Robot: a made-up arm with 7 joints. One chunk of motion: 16 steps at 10 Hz.
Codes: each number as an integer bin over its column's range. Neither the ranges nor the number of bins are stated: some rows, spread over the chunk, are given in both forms.
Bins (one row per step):
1: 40 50 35 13 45 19 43
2: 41 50 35 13 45 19 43
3: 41 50 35 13 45 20 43
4: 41 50 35 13 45 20 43
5: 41 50 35 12 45 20 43
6: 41 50 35 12 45 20 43
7: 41 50 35 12 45 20 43
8: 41 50 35 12 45 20 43
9: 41 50 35 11 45 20 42
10: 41 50 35 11 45 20 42
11: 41 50 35 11 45 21 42
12: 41 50 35 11 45 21 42
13: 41 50 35 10 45 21 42
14: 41 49 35 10 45 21 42
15: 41 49 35 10 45 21 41
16: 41 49 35 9 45 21 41
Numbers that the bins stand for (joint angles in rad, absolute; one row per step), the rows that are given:
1: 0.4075 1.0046 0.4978 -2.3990 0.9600 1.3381 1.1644
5: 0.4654 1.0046 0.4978 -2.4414 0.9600 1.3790 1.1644
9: 0.4654 1.0046 0.4978 -2.4838 0.9600 1.3790 1.0967
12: 0.4654 1.0046 0.4978 -2.4838 0.9600 1.4200 1.0967
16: 0.4654 0.9511 0.4978 -2.5686 0.9600 1.4200 1.0289
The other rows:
2: 0.4654 1.0046 0.4978 -2.3990 0.9600 1.3381 1.1644
3: 0.4654 1.0046 0.4978 -2.3990 0.9600 1.3790 1.1644
4: 0.4654 1.0046 0.4978 -2.3990 0.9600 1.3790 1.1644
6: 0.4654 1.0046 0.4978 -2.4414 0.9600 1.3790 1.1644
7: 0.4654 1.0046 0.4978 -2.4414 0.9600 1.3790 1.1644
8: 0.4654 1.0046 0.4978 -2.4414 0.9600 1.3790 1.1644
10: 0.4654 1.0046 0.4978 -2.4838 0.9600 1.3790 1.0967
11: 0.4654 1.0046 0.4978 -2.4838 0.9600 1.4200 1.0967
13: 0.4654 1.0046 0.4978 -2.5262 0.9600 1.4200 1.0967
14: 0.4654 0.9511 0.4978 -2.5262 0.9600 1.4200 1.0967
15: 0.4654 0.9511 0.4978 -2.5262 0.9600 1.4200 1.0289

